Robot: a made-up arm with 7 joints. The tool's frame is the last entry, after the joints.
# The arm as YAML. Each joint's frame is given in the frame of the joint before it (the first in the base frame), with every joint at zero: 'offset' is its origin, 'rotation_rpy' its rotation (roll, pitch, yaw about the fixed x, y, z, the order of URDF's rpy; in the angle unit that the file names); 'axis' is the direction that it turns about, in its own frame. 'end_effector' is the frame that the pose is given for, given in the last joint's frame.
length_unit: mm
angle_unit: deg
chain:
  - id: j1
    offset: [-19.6, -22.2, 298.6]
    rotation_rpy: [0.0, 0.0, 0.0]
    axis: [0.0, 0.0, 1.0]
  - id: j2
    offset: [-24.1, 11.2, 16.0]
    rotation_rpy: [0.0, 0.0, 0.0]
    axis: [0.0, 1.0, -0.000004]
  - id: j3
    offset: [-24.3, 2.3, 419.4]
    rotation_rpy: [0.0, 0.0, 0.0]
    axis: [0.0, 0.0, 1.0]
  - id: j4
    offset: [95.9, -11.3, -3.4]
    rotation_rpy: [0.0, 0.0, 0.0]
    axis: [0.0, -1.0, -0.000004]
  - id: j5
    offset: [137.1, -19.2, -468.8]
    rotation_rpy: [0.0, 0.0, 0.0]
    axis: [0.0, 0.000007, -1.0]
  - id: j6
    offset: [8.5, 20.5, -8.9]
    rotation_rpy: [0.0, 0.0, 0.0]
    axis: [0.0, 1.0, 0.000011]
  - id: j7
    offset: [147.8, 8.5, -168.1]
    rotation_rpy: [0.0, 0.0, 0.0]
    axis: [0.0, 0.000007, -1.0]
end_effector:
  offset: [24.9, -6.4, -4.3]
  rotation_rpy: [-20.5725, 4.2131, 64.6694]
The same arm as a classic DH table. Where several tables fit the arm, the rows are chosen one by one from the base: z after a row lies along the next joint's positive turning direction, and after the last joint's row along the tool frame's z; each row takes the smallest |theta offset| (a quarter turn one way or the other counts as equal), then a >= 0, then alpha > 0; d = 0 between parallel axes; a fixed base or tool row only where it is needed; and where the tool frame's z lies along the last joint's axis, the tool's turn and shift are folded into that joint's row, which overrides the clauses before.
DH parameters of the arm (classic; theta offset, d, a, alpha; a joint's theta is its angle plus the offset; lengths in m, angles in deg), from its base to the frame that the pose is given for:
base (fixed): 48.56 0.0000 -0.0296 0.00
j1: -48.56 0.3146 -0.0241 -90.00
j2: 0.00 0.0135 -0.0243 90.00
j3: 0.00 0.4160 0.0959 90.00
j4: 0.00 0.0305 0.1371 90.00
j5: 0.00 0.4777 0.0085 90.00
j6: 0.00 0.0290 0.1478 -90.00
j7: -53.59 0.1102 0.0096 159.02
tool (fixed): 11.84 -0.0666 0.0000 0.00

